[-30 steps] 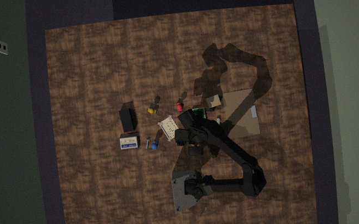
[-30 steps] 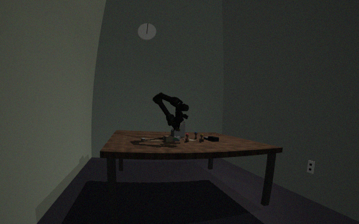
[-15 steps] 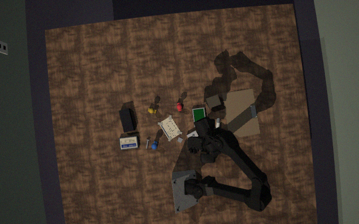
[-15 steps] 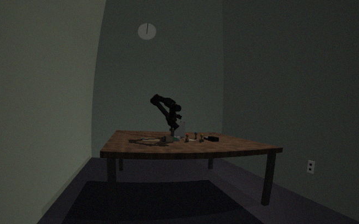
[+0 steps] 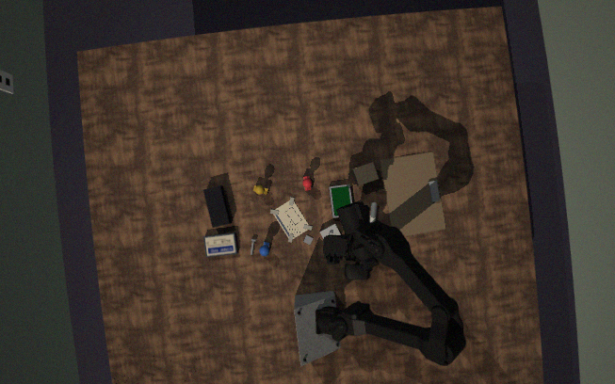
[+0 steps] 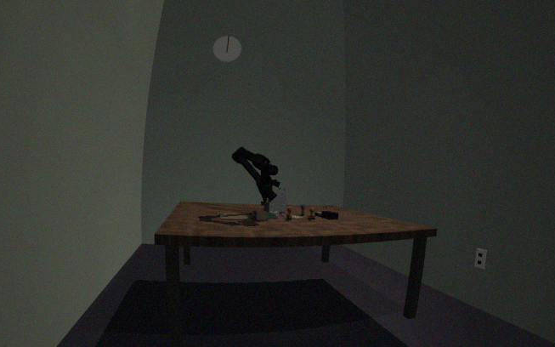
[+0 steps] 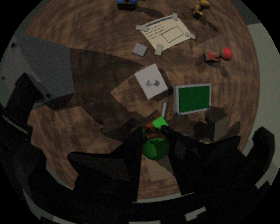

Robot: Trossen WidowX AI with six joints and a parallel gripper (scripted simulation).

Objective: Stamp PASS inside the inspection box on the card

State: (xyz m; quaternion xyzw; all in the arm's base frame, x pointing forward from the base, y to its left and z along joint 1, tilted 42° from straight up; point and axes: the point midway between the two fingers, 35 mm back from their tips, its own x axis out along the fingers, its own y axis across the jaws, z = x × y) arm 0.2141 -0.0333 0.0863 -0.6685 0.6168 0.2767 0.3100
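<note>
Right now the white marker is 1 cm ahead of my gripper tip, 6 cm to the right of it and 7 cm below it. The rest, counted from my gripper tip: green ink pad (10 cm ahead, 2 cm to the left, 7 cm below); green-knobbed stamp (right at my gripper tip); cardboard box (18 cm ahead, 4 cm to the right, 6 cm below).
</note>
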